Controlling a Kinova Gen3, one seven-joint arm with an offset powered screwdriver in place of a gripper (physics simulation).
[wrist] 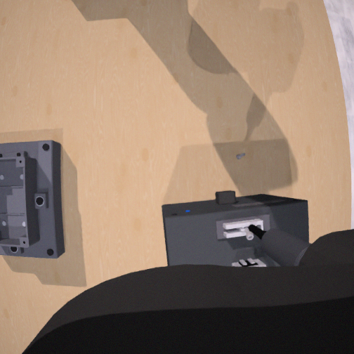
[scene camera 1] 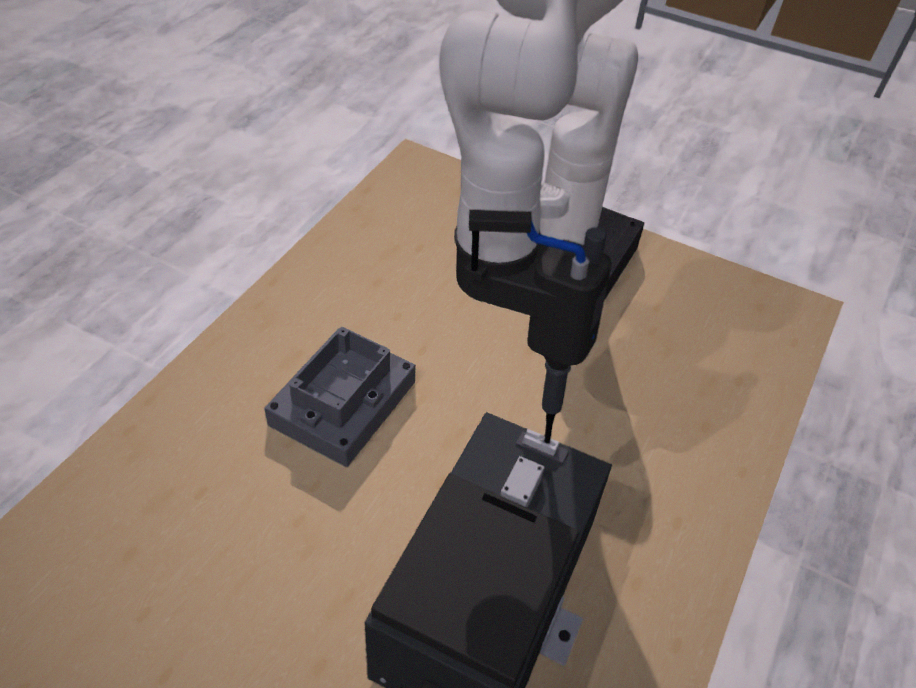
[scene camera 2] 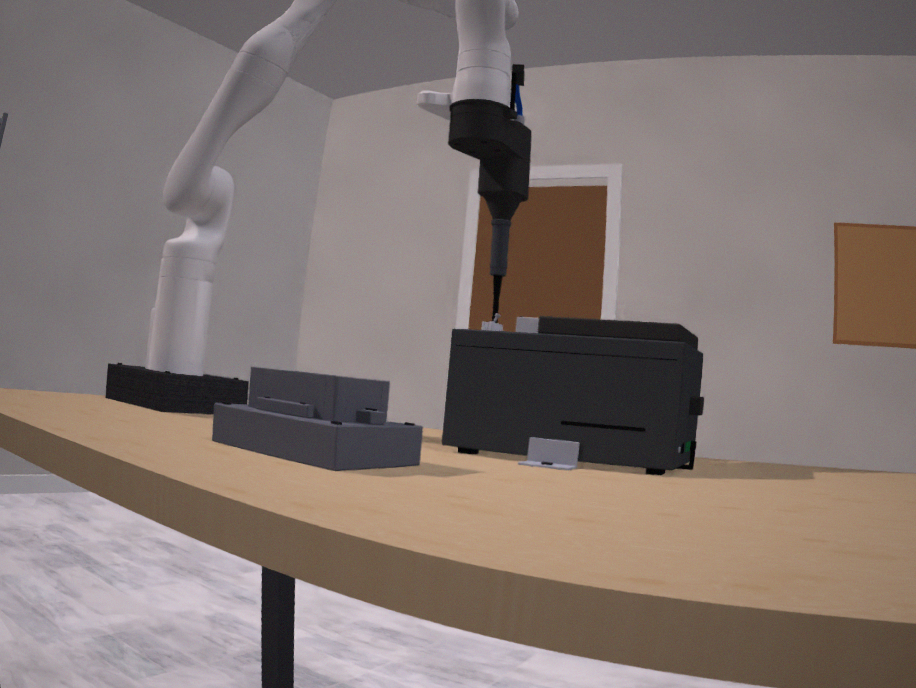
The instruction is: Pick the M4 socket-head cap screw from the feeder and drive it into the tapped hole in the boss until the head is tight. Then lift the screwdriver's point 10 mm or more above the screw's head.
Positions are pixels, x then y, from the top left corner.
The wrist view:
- white slotted block: 265, 217
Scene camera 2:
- dark screw feeder: 496, 399
